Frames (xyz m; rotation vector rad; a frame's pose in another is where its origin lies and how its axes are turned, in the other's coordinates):
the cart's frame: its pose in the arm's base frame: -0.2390 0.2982 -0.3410 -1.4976 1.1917 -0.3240
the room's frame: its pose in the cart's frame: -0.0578 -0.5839 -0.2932 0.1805 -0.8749 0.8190
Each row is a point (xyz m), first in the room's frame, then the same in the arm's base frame.
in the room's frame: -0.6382 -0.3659 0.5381
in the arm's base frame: 0.0395 0.1658 1.1546
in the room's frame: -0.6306 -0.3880 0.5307
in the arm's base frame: 0.0570 0.1491 1.1505
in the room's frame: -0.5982 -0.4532 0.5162
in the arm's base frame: 0.1163 0.1080 1.1329
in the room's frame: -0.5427 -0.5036 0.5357
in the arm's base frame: 0.1888 0.1074 1.1059
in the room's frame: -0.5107 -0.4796 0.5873
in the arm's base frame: 0.2065 0.1691 1.0938
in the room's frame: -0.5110 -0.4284 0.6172
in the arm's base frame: 0.1792 0.2217 1.0936
